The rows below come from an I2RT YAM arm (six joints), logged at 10 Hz.
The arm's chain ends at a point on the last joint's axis. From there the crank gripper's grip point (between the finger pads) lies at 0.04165 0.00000 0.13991 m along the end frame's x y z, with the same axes.
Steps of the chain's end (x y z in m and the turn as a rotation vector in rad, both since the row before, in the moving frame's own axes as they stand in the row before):
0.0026, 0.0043, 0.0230, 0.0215, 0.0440, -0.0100
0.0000, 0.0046, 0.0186, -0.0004, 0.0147, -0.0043
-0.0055, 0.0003, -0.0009, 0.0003, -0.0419, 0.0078
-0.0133, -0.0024, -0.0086, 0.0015, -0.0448, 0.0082
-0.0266, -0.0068, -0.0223, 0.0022, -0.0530, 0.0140
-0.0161, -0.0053, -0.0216, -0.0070, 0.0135, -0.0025
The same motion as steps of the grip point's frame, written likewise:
0.0087, 0.0009, 0.0210, 0.0215, 0.0440, -0.0100
0.0021, 0.0045, 0.0180, -0.0004, 0.0147, -0.0043
-0.0114, 0.0006, 0.0007, 0.0003, -0.0419, 0.0078
-0.0196, -0.0023, -0.0069, 0.0015, -0.0448, 0.0082
-0.0341, -0.0066, -0.0203, 0.0022, -0.0530, 0.0140
-0.0142, -0.0044, -0.0222, -0.0070, 0.0135, -0.0025

